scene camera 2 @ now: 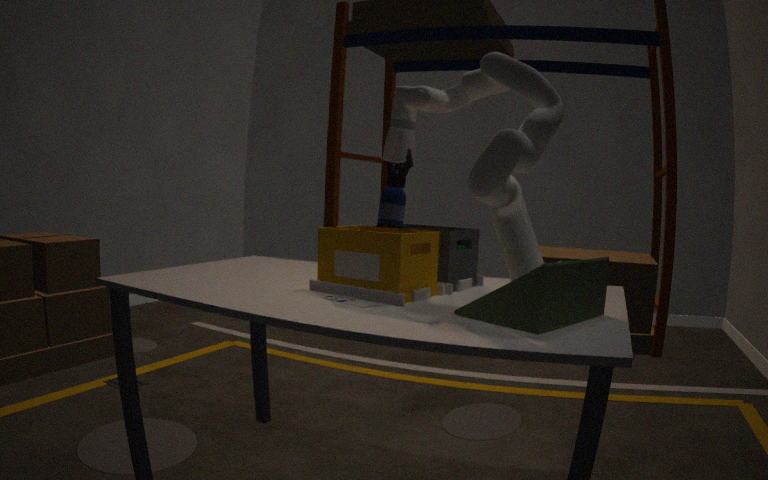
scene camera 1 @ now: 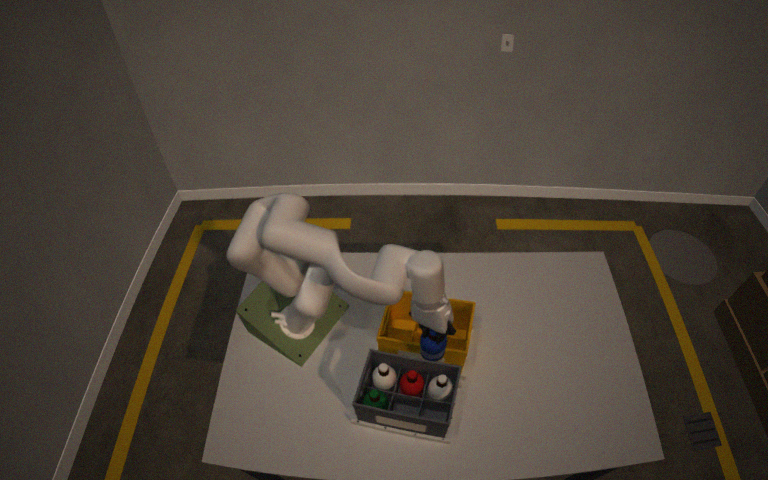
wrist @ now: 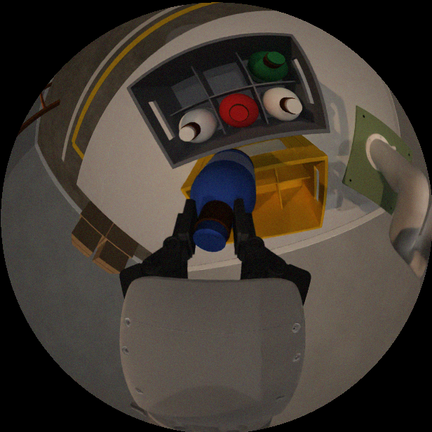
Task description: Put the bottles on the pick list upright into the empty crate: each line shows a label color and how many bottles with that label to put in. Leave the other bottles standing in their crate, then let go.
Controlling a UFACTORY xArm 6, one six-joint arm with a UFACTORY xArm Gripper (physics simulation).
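Seen in the pictures: gripper, fingertip midpoint: (scene camera 2: 395,186) (scene camera 1: 433,337); arm's base at its link origin: (scene camera 1: 296,321).
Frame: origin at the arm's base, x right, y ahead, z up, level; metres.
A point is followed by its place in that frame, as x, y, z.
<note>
My gripper (scene camera 1: 434,332) @(0.270, 0.403, 0.233) (scene camera 2: 397,180) @(0.270, 0.403, 0.233) (wrist: 214,210) is shut on the neck of a blue bottle (scene camera 1: 433,347) @(0.291, 0.398, 0.215) (scene camera 2: 392,204) @(0.221, 0.401, 0.182) (wrist: 225,182). The bottle is near upright, leaning slightly, at the yellow crate (scene camera 1: 390,346) @(0.188, 0.296, 0.072) (scene camera 2: 328,243) @(0.098, 0.548, 0.074) (wrist: 324,200); its base is hidden in scene camera 2's view. No bottle shows in the crate's visible compartments; some are hidden. The grey crate (scene camera 1: 365,416) @(0.388, 0.184, 0.021) (scene camera 2: 461,266) @(0.279, 0.201, 0.009) (wrist: 165,60) holds a green bottle (scene camera 1: 374,399) @(0.362, 0.219, 0.088) (wrist: 262,69), a red bottle (scene camera 1: 411,384) @(0.326, 0.333, 0.066) (wrist: 239,106) and two white bottles, one (scene camera 1: 384,378) @(0.290, 0.260, 0.064) (wrist: 280,104) beside the green one, another (scene camera 1: 439,388) @(0.357, 0.411, 0.065) (wrist: 200,125) at the far end.
The crates stand close together on the white table (scene camera 1: 538,367) @(0.324, 0.783, -0.061) (scene camera 2: 226,283) @(0.084, 0.866, -0.060). Low pale strips (scene camera 2: 356,291) @(0.043, 0.452, -0.041) run along the yellow crate's base. A small printed patch (scene camera 2: 342,300) @(-0.008, 0.475, -0.057) lies before it, unreadable. The arm's green base plate (scene camera 1: 263,331) @(0.041, -0.113, 0.031) (scene camera 2: 543,305) @(-0.240, -0.010, 0.001) (wrist: 357,170) is beside them.
</note>
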